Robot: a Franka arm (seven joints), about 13 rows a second.
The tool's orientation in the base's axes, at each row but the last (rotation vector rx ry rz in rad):
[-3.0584, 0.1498, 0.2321]
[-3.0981, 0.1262, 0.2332]
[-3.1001, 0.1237, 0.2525]
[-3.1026, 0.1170, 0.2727]
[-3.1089, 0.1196, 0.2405]
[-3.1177, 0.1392, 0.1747]
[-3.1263, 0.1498, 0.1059]
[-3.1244, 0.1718, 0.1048]
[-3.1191, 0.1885, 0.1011]
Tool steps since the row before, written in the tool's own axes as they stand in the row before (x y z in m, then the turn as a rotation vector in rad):
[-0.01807, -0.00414, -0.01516, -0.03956, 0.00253, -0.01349]
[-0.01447, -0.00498, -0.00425, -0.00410, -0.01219, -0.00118]
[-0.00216, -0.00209, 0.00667, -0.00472, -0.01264, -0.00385]
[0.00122, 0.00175, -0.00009, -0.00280, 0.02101, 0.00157]
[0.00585, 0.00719, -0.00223, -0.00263, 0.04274, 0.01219]
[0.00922, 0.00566, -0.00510, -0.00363, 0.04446, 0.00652]
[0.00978, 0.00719, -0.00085, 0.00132, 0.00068, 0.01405]
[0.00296, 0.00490, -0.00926, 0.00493, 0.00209, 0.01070]
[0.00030, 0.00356, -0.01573, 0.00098, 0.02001, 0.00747]
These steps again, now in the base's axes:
[-0.01513, 0.00459, 0.01799, -0.03720, 0.00007, 0.01923]
[-0.01322, 0.00593, 0.00651, -0.00285, 0.01242, 0.00210]
[-0.00302, 0.00248, -0.00618, -0.00300, 0.01282, 0.00485]
[0.00108, -0.00184, -0.00016, -0.00464, -0.02069, -0.00144]
[0.00554, -0.00766, 0.00119, -0.00779, -0.04208, -0.01228]
[0.00918, -0.00655, 0.00397, -0.00830, -0.04382, -0.00655]
[0.00908, -0.00810, 0.00014, 0.00030, -0.00062, -0.01411]
[0.00301, -0.00533, 0.00900, 0.00395, -0.00246, -0.01102]
[0.00087, -0.00387, 0.01564, -0.00192, -0.01984, -0.00774]

